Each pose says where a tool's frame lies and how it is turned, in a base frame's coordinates. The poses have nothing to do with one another.
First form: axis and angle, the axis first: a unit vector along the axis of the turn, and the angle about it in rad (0 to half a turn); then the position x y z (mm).
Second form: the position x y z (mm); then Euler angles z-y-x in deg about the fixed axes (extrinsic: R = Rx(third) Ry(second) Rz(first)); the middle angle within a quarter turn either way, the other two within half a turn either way. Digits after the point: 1 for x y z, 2 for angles.
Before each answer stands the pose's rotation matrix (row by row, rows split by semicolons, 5 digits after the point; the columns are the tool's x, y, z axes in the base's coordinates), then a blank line. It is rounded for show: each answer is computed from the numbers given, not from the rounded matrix.
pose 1, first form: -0.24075 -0.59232 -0.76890 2.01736 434.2 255.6 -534.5
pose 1, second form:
-0.34888 0.89768 -0.26918; -0.48931 0.07049 0.86926; 0.79929 0.43498 0.41465

434.2 255.6 -534.5 -111.24 -15.62 -64.50
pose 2, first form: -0.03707 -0.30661 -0.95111 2.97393 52.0 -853.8 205.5
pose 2, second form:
-0.98325 0.18129 0.01885; -0.13615 -0.79928 0.58534; 0.12119 0.57297 0.81057

52.0 -853.8 205.5 -169.55 1.08 -35.83
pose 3, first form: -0.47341 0.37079 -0.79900 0.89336 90.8 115.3 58.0
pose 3, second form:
0.71044 0.55706 0.43008; -0.68808 0.67811 0.25831; -0.14775 -0.47944 0.86505

90.8 115.3 58.0 -38.10 25.47 -16.63
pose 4, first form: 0.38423 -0.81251 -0.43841 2.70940 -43.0 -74.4 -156.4
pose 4, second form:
-0.62636 -0.41204 -0.66174; -0.77930 0.35158 0.51873; 0.01892 0.84060 -0.54132

-43.0 -74.4 -156.4 146.66 -41.43 -136.22
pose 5, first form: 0.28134 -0.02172 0.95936 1.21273 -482.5 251.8 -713.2
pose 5, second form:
0.40188 -0.90248 0.15497; 0.89455 0.35077 -0.27703; 0.19566 0.24996 0.94828

-482.5 251.8 -713.2 66.00 8.92 16.29
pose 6, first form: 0.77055 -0.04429 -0.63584 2.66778 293.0 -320.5 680.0
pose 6, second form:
0.23225 0.22563 -0.94613; -0.35462 -0.88613 -0.29837; -0.90571 0.40481 -0.12579

293.0 -320.5 680.0 -44.17 -71.11 112.86
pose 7, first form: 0.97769 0.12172 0.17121 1.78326 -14.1 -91.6 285.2
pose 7, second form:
0.94657 -0.02326 0.32167; 0.31146 -0.19293 -0.93047; 0.08370 0.98094 -0.17538

-14.1 -91.6 285.2 1.41 18.76 100.67
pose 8, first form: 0.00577 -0.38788 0.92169 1.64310 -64.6 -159.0 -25.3
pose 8, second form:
-0.07220 -0.92168 -0.38116; 0.91688 0.08908 -0.38909; 0.39257 -0.37758 0.83864

-64.6 -159.0 -25.3 94.48 -22.41 24.89
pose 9, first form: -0.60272 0.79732 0.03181 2.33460 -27.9 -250.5 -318.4
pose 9, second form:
-0.07714 -0.83592 0.54340; -0.78998 0.38375 0.47820; -0.60827 -0.39238 -0.68996

-27.9 -250.5 -318.4 95.27 32.92 -145.28
